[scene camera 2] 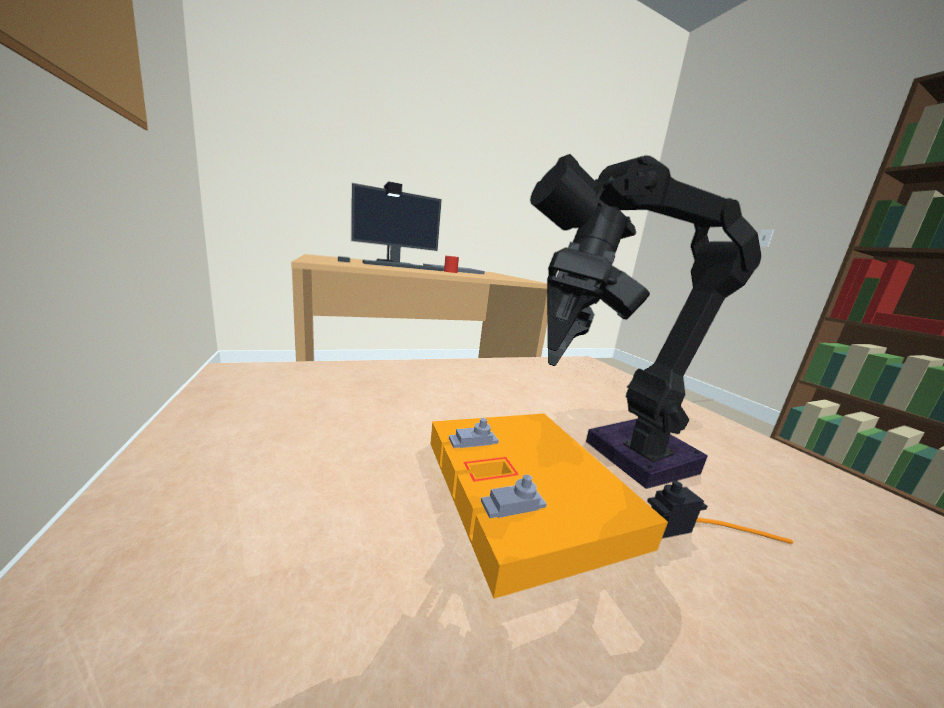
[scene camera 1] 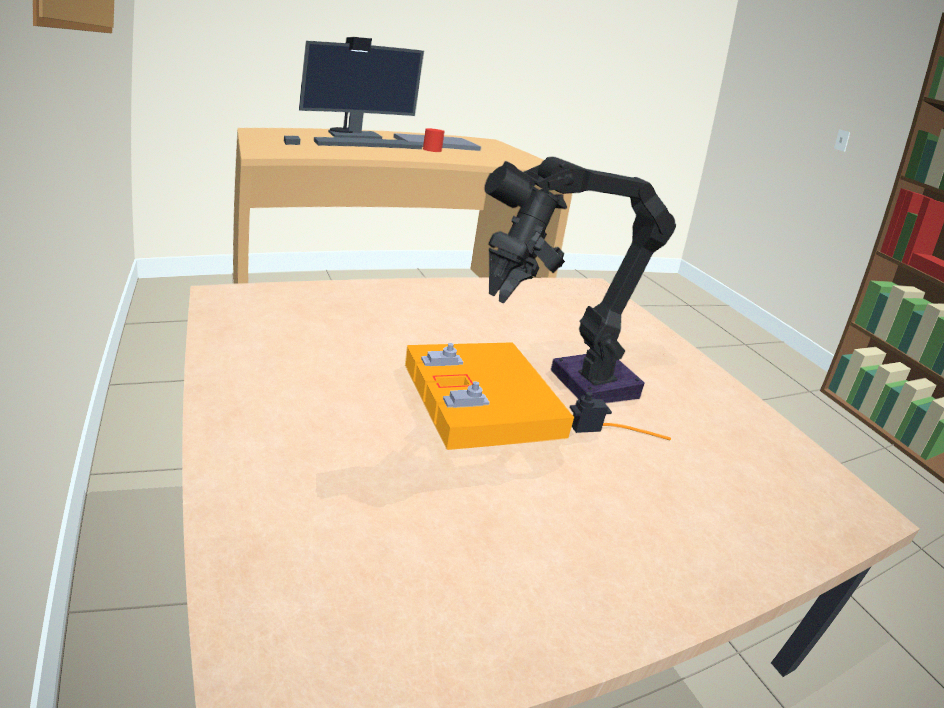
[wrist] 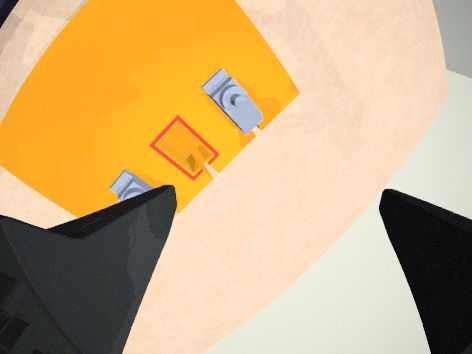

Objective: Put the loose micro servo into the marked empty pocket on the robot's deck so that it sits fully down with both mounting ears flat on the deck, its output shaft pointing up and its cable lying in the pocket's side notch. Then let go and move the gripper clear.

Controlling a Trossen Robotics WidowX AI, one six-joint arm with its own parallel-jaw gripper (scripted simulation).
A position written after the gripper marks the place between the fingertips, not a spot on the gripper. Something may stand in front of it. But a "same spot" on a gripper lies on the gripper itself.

Scene:
The gripper shows in scene camera 2, in scene camera 1 and in the wrist view (283, 198). A black micro servo shows in scene camera 2 and in scene camera 1; in the wrist view it is out of frame. The same spot on the gripper: (scene camera 1: 506, 272) is (scene camera 2: 575, 312). One and the same spot on the black micro servo: (scene camera 2: 681, 507) is (scene camera 1: 589, 410).

